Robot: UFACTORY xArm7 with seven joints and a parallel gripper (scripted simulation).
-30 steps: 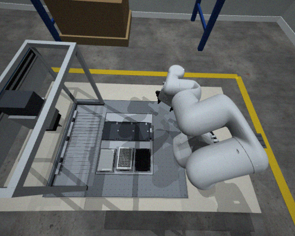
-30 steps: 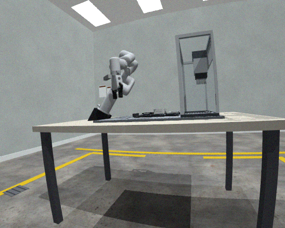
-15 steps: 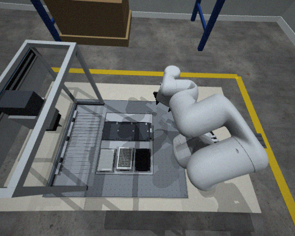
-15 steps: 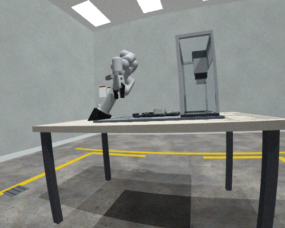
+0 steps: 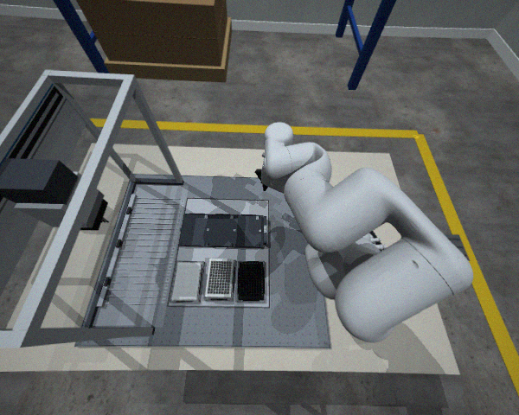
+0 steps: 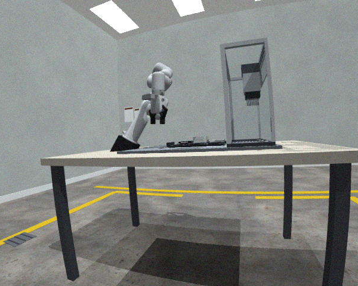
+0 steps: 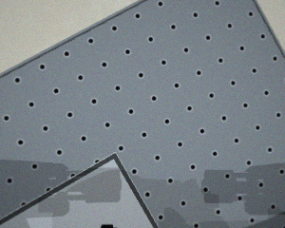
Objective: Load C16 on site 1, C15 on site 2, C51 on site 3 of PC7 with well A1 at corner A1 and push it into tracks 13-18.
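Now: the white 384-well plate C16 17 cm ahead of my hand, 30 cm to the left of it and 12 cm below it. From my hand the other things lie so: dark carrier PC7 (19 cm ahead, 11 cm to the left, 13 cm below); then black 96-well plate C15 (7 cm ahead, 29 cm to the left, 13 cm below); then small white corner mark (13 cm ahead, 23 cm to the left, 14 cm below).
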